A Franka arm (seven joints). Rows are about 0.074 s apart.
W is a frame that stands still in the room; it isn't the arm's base.
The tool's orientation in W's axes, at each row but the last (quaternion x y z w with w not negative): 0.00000 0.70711 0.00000 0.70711; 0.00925 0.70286 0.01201 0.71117; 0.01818 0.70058 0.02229 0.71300; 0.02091 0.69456 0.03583 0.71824; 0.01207 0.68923 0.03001 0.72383; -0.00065 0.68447 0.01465 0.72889
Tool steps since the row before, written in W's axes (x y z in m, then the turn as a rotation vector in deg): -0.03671 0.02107 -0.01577 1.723 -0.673 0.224; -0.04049 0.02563 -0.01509 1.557 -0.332 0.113; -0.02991 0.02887 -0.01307 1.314 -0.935 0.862; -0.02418 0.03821 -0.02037 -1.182 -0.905 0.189; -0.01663 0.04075 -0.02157 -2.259 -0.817 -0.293; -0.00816 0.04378 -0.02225 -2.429 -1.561 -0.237
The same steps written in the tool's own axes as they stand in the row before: 0.01577 0.02107 -0.03671 -0.224 -0.673 1.723; 0.01538 0.02533 -0.04057 -0.105 -0.335 1.557; 0.01418 0.02826 -0.02998 -0.891 -0.892 1.324; 0.02258 0.03699 -0.02411 -0.300 -0.860 -1.192; 0.02315 0.03984 -0.01670 0.134 -0.772 -2.290; 0.02259 0.04352 -0.00862 0.053 -1.511 -2.471
